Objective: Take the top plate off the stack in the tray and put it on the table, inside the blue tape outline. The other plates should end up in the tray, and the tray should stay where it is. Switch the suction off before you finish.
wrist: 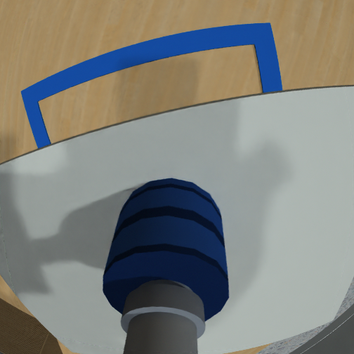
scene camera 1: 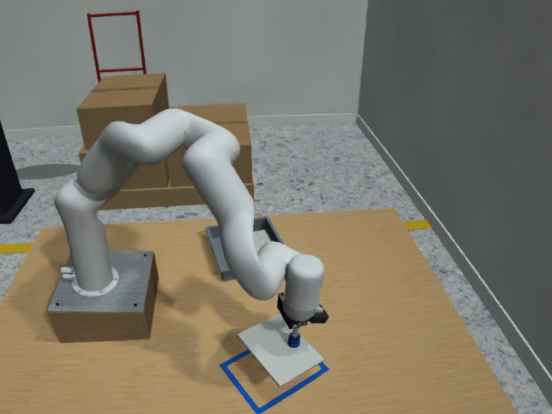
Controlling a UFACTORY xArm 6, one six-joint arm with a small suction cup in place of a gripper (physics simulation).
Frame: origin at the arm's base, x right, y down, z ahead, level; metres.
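Seen in the pictures: hand at its tool point: (scene camera 1: pixel 292 345); arm's base at its link origin: (scene camera 1: pixel 95 282).
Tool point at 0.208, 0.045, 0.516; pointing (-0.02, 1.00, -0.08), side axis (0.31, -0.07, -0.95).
Offsets run from my tool point to a thing's top centre, as dx, dy, dz. "pt": to the spot under its first point. Level surfaces: height alone.
My suction cup (scene camera 1: pixel 294 341) (wrist: pixel 167 225) is pressed on a thin pale grey plate @(+0.010, -0.020, -0.032) (scene camera 1: pixel 277 360) (wrist: pixel 300 200) and holds it in the air above the table. The plate looks roughly level. It hangs over the rear part of the blue tape outline @(pt +0.077, +0.071, -0.005) (scene camera 1: pixel 293 390) (wrist: pixel 190 42) and hides part of it in both views. The outline's front side shows past the plate in the scene view. The grey tray @(pt -0.391, +0.023, -0.190) (scene camera 1: pixel 218 255) stands farther back, partly hidden by the arm. A pale plate surface @(pt -0.503, +0.050, -0.049) (scene camera 1: pixel 261 239) shows inside it; how many plates lie there cannot be told.
The arm's base box (scene camera 1: pixel 102 324) stands at the left of the wooden table @(dy +0.072) (scene camera 1: pixel 390 300). Cardboard boxes (scene camera 1: pixel 120 112) are stacked on the floor behind the table, with a red frame (scene camera 1: pixel 117 70) behind them. A dark grey wall (scene camera 1: pixel 475 140) runs along the right.
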